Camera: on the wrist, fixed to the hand. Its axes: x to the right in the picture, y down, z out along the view.
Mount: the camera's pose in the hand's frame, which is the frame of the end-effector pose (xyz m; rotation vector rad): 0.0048 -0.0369 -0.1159 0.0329 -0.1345 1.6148
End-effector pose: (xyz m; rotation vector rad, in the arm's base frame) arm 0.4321 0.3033 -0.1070 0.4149 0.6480 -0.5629
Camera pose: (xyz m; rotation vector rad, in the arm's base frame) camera 0.3612 0.3338 -0.2012 0.7645 0.0285 0.9316
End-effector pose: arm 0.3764 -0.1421 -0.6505 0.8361 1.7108 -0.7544
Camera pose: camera 0.2844 -0.0678 -0.6216 1.7089 0.4689 0.2916
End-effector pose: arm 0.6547 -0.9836 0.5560 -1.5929 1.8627 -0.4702
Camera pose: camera 0.6047 -1.0110 0.6635 0.2219 2.2854 0.3340
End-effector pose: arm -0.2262 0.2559 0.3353 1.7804 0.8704 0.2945
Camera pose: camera -0.3053 0.3478 0.3462 2.1191 -0.8491 1.1292
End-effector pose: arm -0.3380 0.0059 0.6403 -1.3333 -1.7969 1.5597
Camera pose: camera -0.2617 0.0739 0.7064 2.0194 0.2746 -1.5239
